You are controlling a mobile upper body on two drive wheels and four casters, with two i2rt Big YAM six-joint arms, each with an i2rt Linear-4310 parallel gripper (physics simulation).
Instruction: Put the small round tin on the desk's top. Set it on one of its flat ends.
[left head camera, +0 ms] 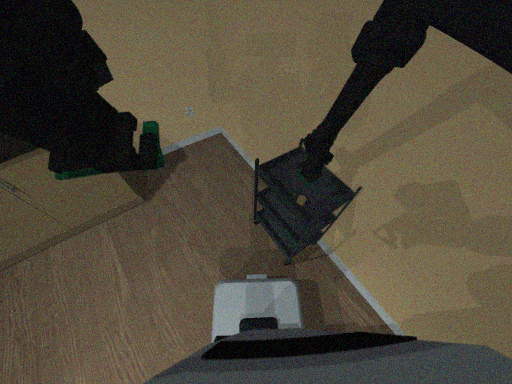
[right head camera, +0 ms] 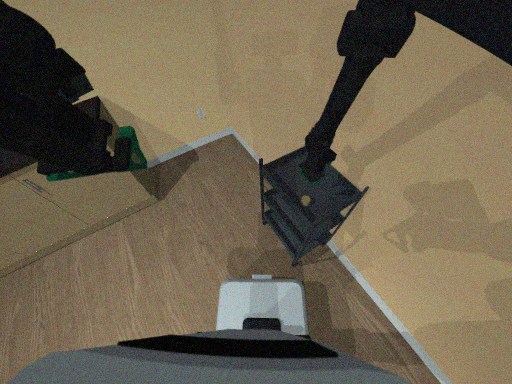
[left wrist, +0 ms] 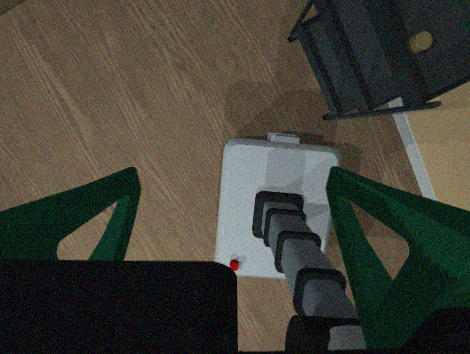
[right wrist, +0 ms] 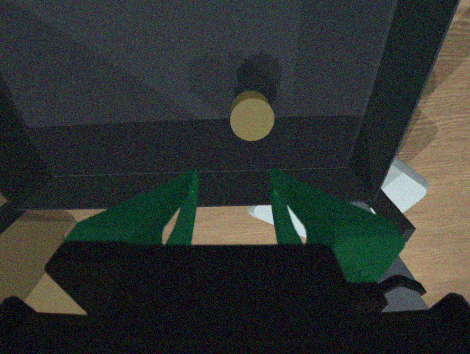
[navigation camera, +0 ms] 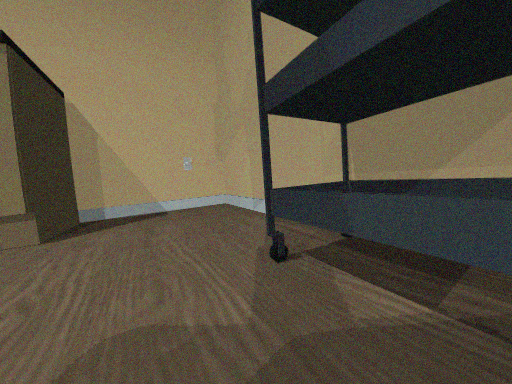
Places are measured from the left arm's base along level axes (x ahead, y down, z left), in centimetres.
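Pixels of known places: left gripper, fingertip midpoint: [left head camera: 135,165] [right head camera: 121,167] [left wrist: 233,177]; right gripper, fingertip midpoint: [left head camera: 305,183] [right head camera: 308,183] [left wrist: 456,15] [right wrist: 233,176].
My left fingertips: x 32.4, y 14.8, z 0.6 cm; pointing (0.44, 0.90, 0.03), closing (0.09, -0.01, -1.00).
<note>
Behind a point stands the place of what it marks.
The small round tin [left head camera: 301,200] {y 71.5, x 61.4, z -45.5 cm} [right head camera: 305,200] {y 71.5, x 61.5, z -45.5 cm} [left wrist: 421,42] {y 71.5, x 61.9, z -45.4 cm} [right wrist: 252,119] {y 71.5, x 62.5, z -46.1 cm} is dull yellow and stands in the dark cart's top tray, a round flat face up. My right gripper [left head camera: 311,175] [right head camera: 313,176] {y 61.0, x 64.3, z -45.3 cm} [right wrist: 233,176] {y 61.0, x 64.3, z -45.3 cm} is partly open above the tray, with nothing between its fingers; in the right wrist view the tin shows beyond the fingertips. My left gripper [left wrist: 233,177] {y 14.8, x 32.4, z 0.6 cm} is wide open and empty, beside the pale wooden furniture [left head camera: 100,200] {y 111.1, x 89.3, z 102.0 cm} [right head camera: 50,220] {y 101.1, x 63.5, z 144.4 cm} [navigation camera: 50,135] {y 85.2, x 129.3, z 97.0 cm} at the left, which may be the desk. My left arm hides much of its dark top.
The dark wheeled cart [left head camera: 256,200] {y 103.8, x 82.8, z -23.8 cm} [right head camera: 261,200] {y 103.0, x 82.3, z -22.5 cm} [right wrist: 407,75] {y 70.1, x 53.0, z -57.0 cm} [navigation camera: 390,215] {y 123.9, x 58.1, z -38.5 cm} has several levels, raised rims and corner posts, and stands near the right wall. My white base [left head camera: 230,305] {y 115.0, x 17.3, z -6.6 cm} [right head camera: 232,305] {y 115.0, x 16.6, z -5.3 cm} [left wrist: 240,200] {y 115.0, x 5.3, z -5.6 cm} is below it in the head views. Walls meet behind in a corner.
</note>
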